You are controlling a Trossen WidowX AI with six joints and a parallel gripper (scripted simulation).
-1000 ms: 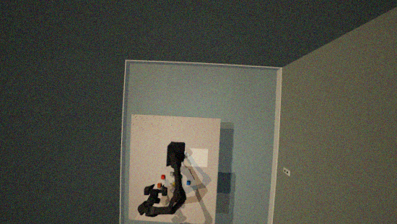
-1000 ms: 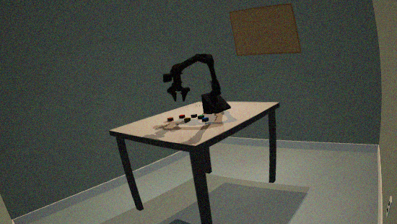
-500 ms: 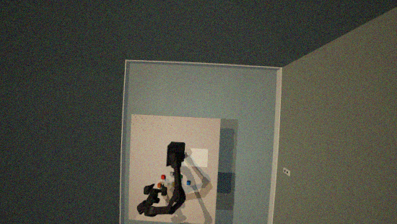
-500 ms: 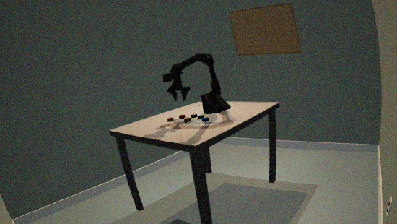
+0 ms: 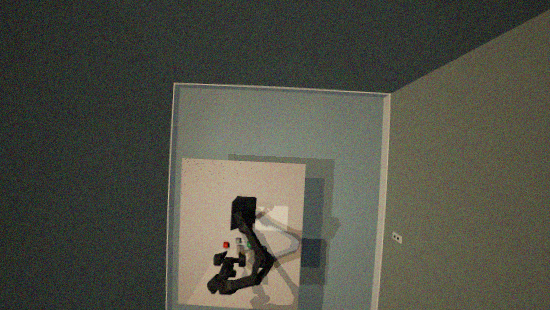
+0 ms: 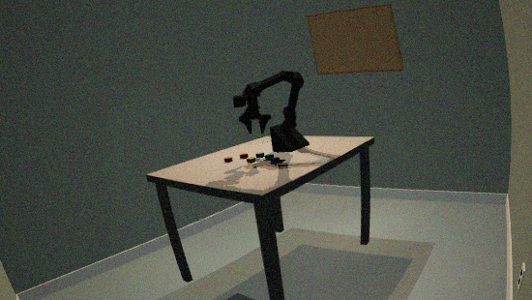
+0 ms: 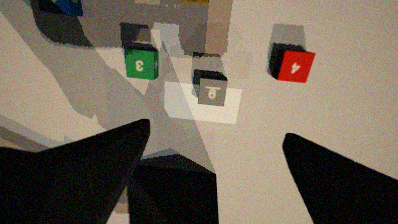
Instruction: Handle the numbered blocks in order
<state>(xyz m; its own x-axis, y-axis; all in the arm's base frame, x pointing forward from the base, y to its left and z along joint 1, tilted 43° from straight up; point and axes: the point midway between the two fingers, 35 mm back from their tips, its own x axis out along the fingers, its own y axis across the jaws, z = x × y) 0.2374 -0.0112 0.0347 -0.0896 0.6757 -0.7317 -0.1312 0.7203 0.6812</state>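
The blue block is 180 mm to the left of my gripper tip, 120 mm below it and 60 mm ahead of it. Also, from my gripper tip: grey block 120 mm below, 10 mm behind; then green block 120 mm below, 90 mm to the left, 10 mm ahead; then red block 120 mm below, 80 mm to the right, 40 mm ahead.
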